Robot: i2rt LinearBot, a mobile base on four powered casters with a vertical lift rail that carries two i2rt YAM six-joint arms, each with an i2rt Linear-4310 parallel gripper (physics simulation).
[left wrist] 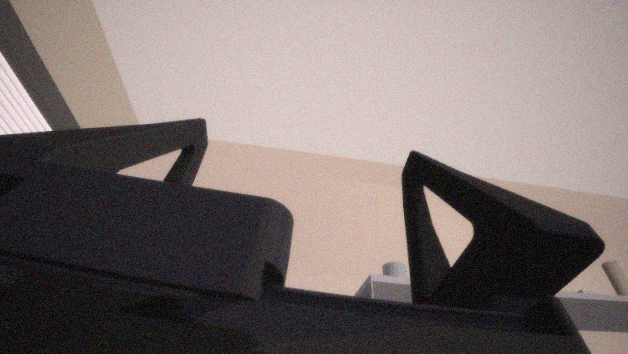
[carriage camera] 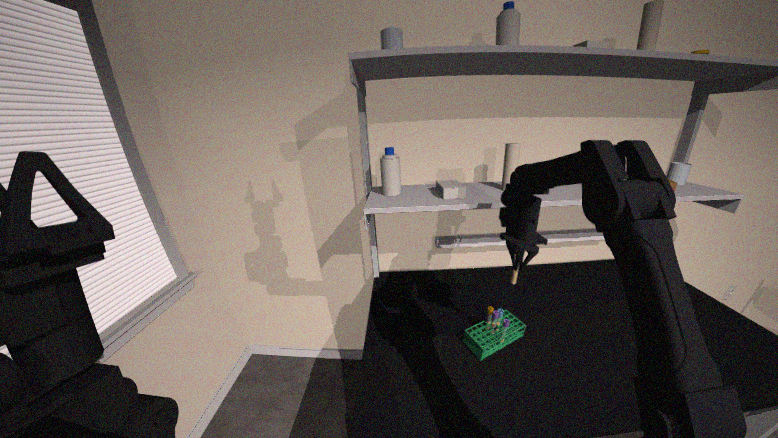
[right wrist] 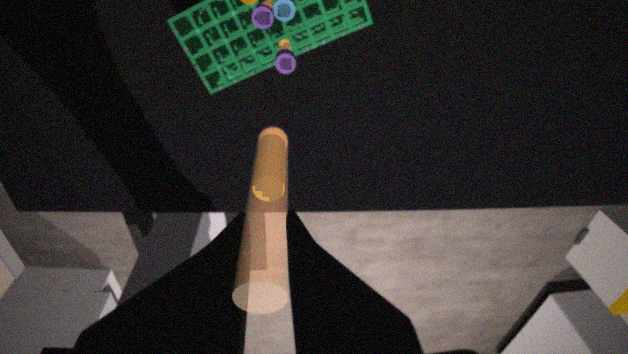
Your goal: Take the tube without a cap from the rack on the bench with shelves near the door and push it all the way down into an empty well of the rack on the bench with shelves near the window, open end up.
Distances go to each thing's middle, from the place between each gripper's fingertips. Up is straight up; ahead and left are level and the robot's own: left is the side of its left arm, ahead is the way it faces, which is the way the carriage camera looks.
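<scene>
The uncapped tube (right wrist: 261,280) is there, and my right hand is 10 mm above it and 10 mm short of it. The green rack (carriage camera: 482,343) is 40 mm ahead of my right hand, 10 mm to the left of it and 300 mm below it.
From my left hand, the uncapped tube is 400 mm below, 390 mm ahead and 660 mm to the right. The green rack is 690 mm below my left hand, 650 mm to the right of it and 420 mm ahead of it.
</scene>
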